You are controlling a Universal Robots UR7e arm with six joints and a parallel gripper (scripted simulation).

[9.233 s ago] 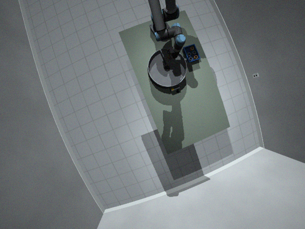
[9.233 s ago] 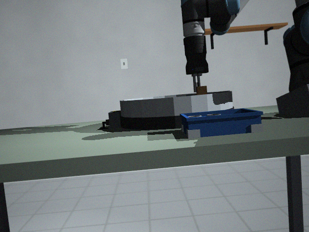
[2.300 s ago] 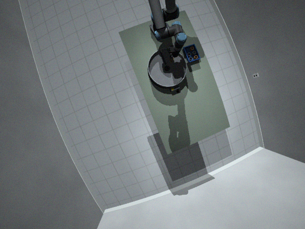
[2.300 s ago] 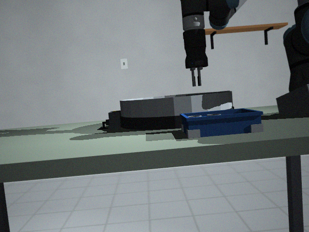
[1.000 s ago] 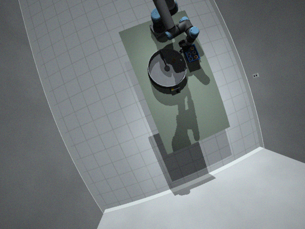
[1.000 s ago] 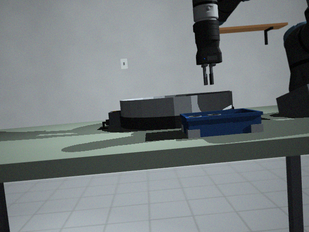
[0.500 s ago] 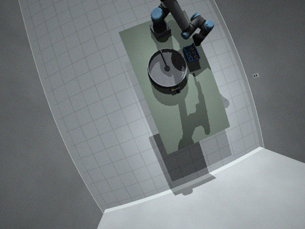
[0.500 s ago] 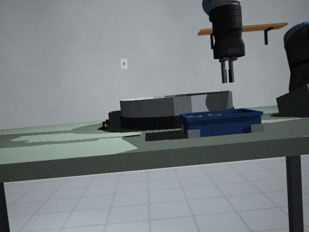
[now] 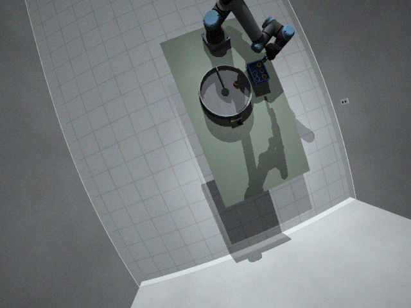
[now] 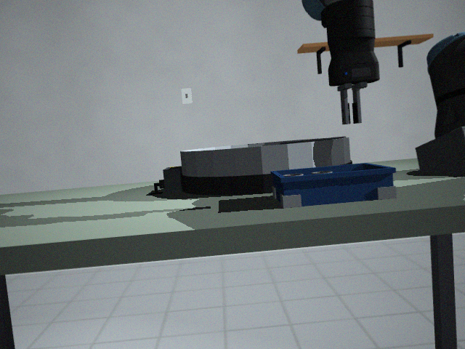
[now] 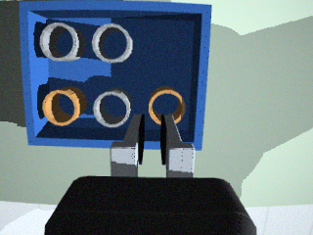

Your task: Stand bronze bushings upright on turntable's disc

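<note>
Now: the crate 40 mm ahead of my hand, 20 mm to the right of it and 120 mm below it. From my hand the other things lie so: turntable disc 180 mm ahead, 350 mm to the right, 90 mm below.
</note>
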